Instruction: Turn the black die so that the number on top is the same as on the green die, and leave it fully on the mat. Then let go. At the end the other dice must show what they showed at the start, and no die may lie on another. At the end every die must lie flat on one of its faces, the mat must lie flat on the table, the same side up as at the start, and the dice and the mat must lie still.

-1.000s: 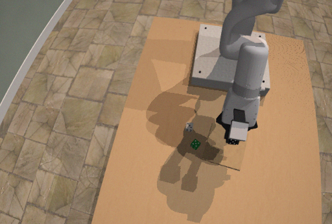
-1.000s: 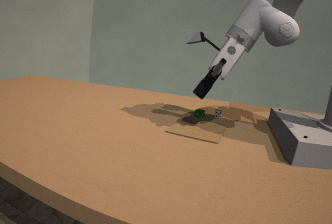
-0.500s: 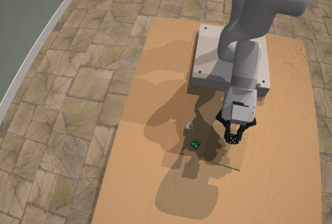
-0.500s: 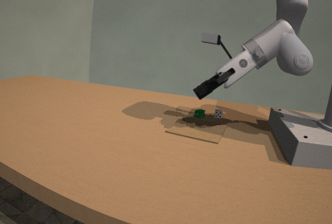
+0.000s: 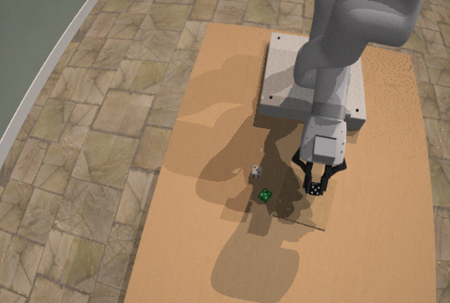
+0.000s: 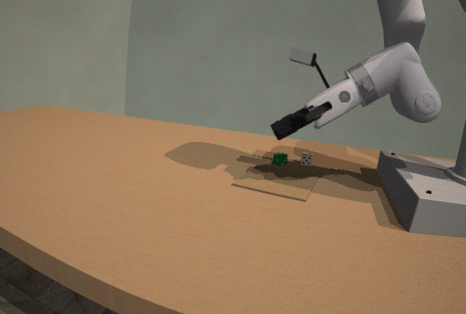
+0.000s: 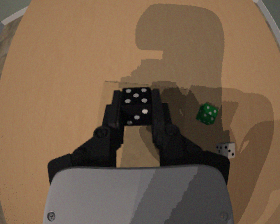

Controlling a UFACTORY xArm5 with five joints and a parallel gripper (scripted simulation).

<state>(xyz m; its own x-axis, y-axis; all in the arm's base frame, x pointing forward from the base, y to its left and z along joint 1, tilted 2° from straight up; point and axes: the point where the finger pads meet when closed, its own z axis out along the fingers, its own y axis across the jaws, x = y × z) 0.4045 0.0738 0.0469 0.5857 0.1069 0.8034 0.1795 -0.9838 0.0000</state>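
The tan mat is 110 mm below my hand. Also, from my hand: black die: 10 mm ahead; green die: 30 mm ahead, 100 mm to the right, 100 mm below; white die: 20 mm behind, 140 mm to the right, 100 mm below.
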